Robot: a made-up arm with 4 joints. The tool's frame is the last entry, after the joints.
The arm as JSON. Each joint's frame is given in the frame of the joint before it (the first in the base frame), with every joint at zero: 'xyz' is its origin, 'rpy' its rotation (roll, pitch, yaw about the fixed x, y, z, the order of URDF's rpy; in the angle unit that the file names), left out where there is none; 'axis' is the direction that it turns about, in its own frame. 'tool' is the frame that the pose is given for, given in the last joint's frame.
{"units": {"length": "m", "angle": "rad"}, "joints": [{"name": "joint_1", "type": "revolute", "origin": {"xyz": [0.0, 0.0, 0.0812]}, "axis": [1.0, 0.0, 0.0]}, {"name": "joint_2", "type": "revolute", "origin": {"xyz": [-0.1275, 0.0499, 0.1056]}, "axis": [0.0, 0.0, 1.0]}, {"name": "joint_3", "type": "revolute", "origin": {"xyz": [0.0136, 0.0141, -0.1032]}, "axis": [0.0, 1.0, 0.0]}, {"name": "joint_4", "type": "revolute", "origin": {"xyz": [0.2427, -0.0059, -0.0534]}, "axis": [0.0, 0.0, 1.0]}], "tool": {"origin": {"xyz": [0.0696, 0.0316, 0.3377]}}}
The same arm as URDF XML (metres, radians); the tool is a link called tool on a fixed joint. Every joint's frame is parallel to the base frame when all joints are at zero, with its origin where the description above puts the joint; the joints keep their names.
<robot name="arm">
  <link name="base_link"/>
  <link name="link1"/>
  <link name="link2"/>
  <link name="link3"/>
  <link name="link4"/>
  <link name="tool"/>
  <joint name="joint_1" type="continuous">
    <parent link="base_link"/>
    <child link="link1"/>
    <origin xyz="0 0 0.0812"/>
    <axis xyz="1 0 0"/>
  </joint>
  <joint name="joint_2" type="continuous">
    <parent link="link1"/>
    <child link="link2"/>
    <origin xyz="-0.1275 0.0499 0.1056"/>
    <axis xyz="0 0 1"/>
  </joint>
  <joint name="joint_3" type="continuous">
    <parent link="link2"/>
    <child link="link3"/>
    <origin xyz="0.0136 0.0141 -0.1032"/>
    <axis xyz="0 1 0"/>
  </joint>
  <joint name="joint_4" type="continuous">
    <parent link="link3"/>
    <child link="link4"/>
    <origin xyz="0.2427 -0.0059 -0.0534"/>
    <axis xyz="0 0 1"/>
  </joint>
  <joint name="tool_fixed" type="fixed">
    <parent link="link4"/>
    <child link="tool"/>
    <origin xyz="0.0696 0.0316 0.3377"/>
  </joint>
</robot>

